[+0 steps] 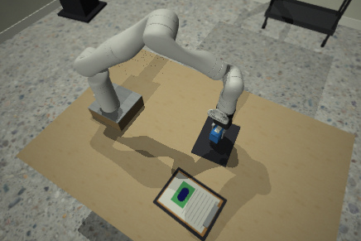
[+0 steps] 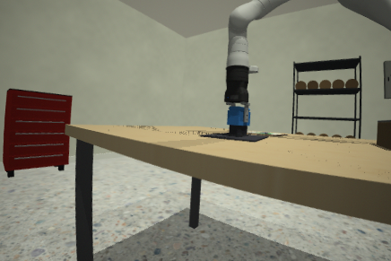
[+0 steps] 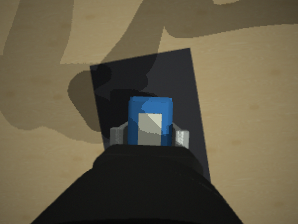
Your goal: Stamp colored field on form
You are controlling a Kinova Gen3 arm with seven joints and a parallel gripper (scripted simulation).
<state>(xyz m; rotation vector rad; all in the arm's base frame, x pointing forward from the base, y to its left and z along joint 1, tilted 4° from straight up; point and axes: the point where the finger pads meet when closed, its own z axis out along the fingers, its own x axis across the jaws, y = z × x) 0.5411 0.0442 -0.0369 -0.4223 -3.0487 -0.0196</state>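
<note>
My hand is 2 cm above the blue stamp. From my hand the other things lie so: clipboard: 1 cm ahead, 32 cm to the right, 7 cm below; dark mat: 7 cm below.
</note>
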